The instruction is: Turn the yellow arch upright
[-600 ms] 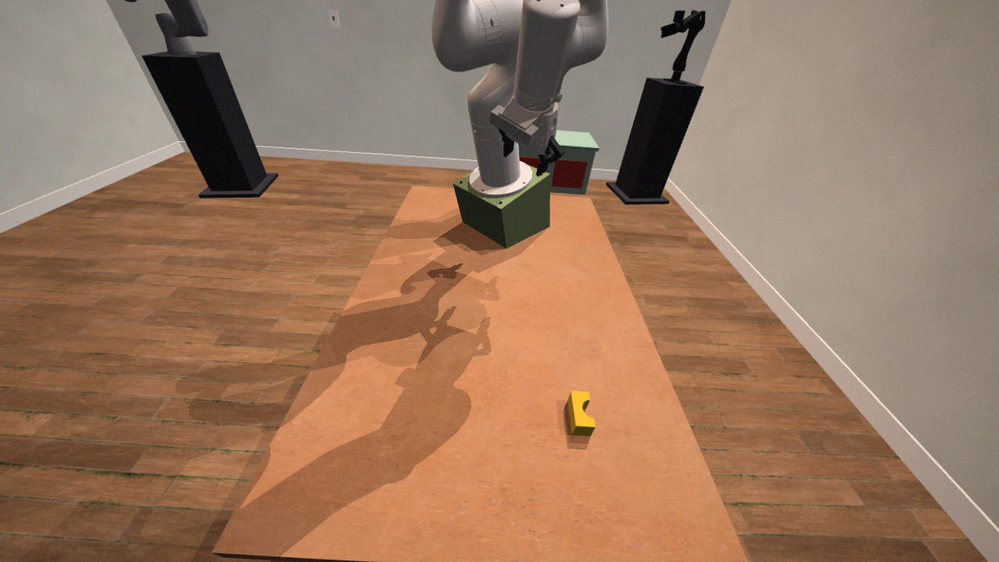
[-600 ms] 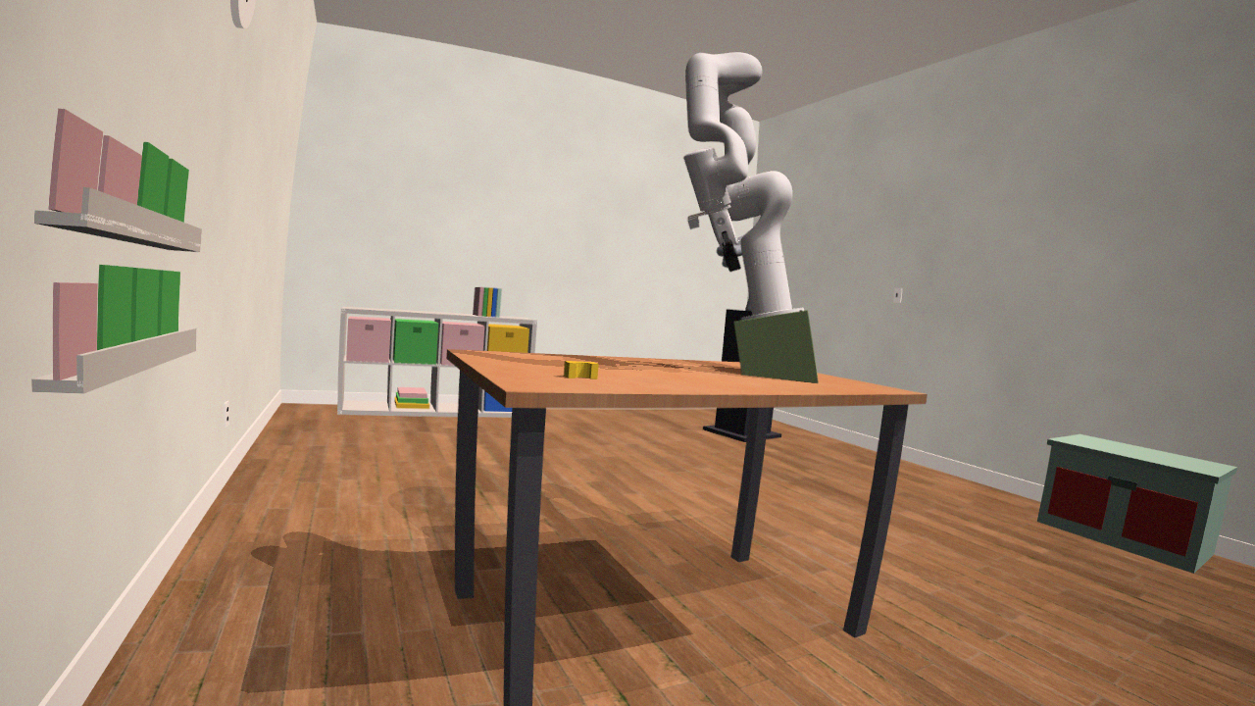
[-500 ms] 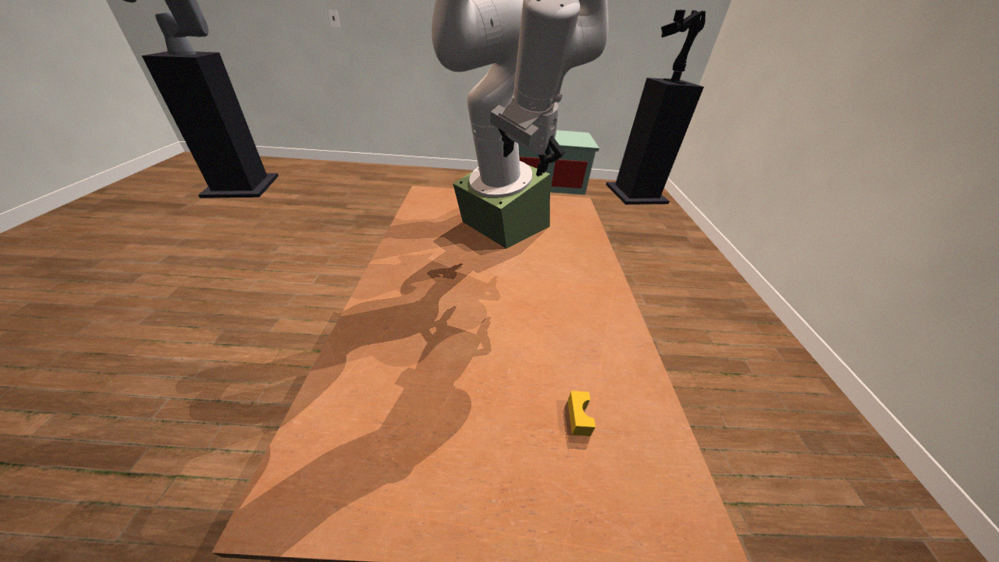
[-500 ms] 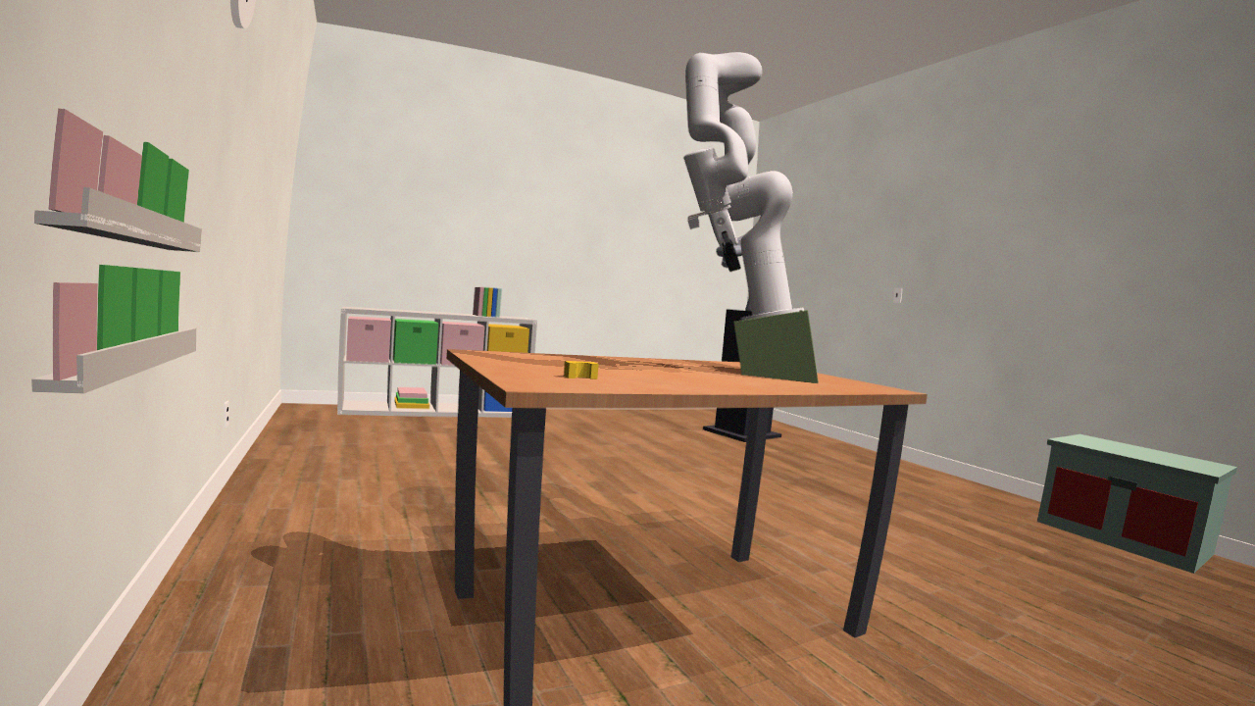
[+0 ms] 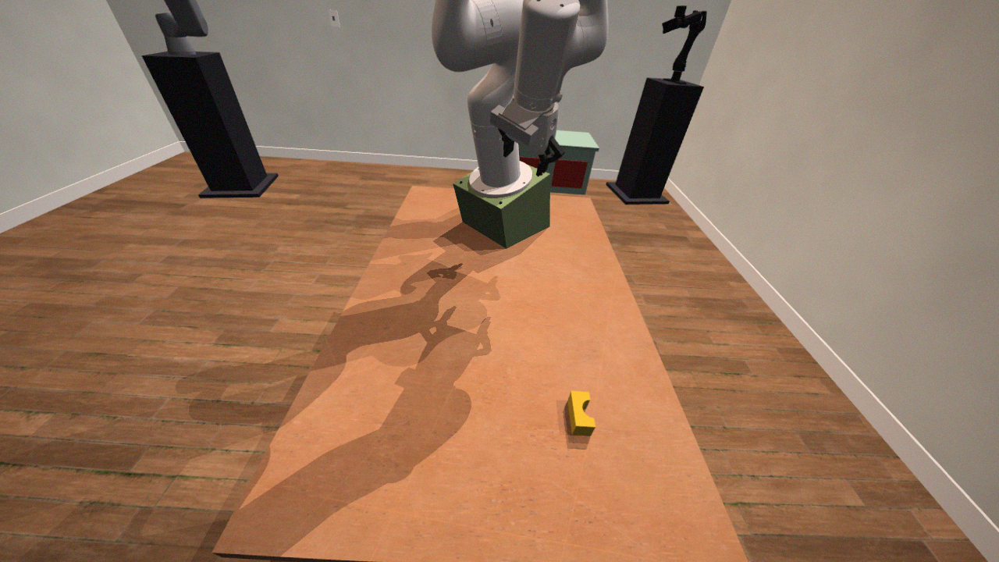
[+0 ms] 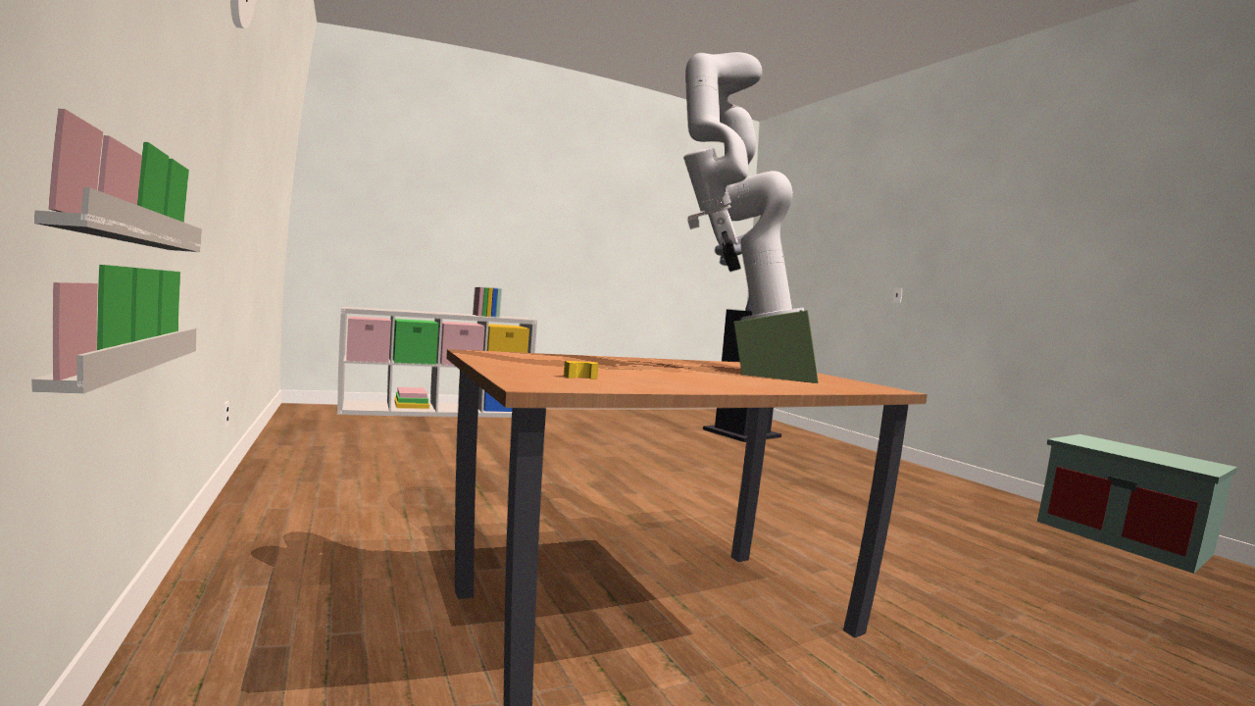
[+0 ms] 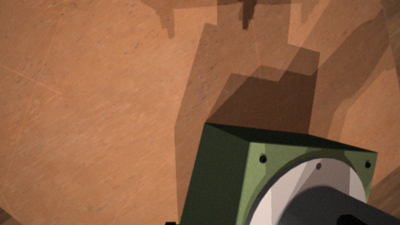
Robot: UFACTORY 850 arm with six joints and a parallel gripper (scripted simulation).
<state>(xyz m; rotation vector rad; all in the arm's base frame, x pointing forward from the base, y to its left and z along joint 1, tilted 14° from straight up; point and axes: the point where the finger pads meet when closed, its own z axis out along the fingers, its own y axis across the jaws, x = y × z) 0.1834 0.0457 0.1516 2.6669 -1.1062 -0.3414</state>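
Now: hand 470 mm short of the yellow arch, 280 mm above it and 30 mm to the right of it.
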